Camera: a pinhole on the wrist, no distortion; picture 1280 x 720 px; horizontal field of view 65.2 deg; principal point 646.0 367.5 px. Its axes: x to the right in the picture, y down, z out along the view. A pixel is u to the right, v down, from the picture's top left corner.
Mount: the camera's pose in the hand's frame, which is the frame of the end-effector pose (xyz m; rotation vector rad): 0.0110 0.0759 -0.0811 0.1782 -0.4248 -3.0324
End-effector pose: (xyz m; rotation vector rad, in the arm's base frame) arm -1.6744 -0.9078 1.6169 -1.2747 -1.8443 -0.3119
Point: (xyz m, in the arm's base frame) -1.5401 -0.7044 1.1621
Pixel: 993.4 98.8
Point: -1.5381 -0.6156 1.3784
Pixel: 548.2 33.6
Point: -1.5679 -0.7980 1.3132
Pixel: 1067.6 162.0
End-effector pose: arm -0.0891 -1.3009 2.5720 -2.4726 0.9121 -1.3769
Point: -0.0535 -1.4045 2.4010
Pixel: 771.0 354.4
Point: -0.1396 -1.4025 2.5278
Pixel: 536.8 119.5
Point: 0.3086 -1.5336 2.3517
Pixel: 302.2 617.2
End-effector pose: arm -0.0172 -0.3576 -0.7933 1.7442 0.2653 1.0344
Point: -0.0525 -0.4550 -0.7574
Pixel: 1136.4 542.3
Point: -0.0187 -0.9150 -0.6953
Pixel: 1085.2 113.3
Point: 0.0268 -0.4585 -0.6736
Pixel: 430.1 329.9
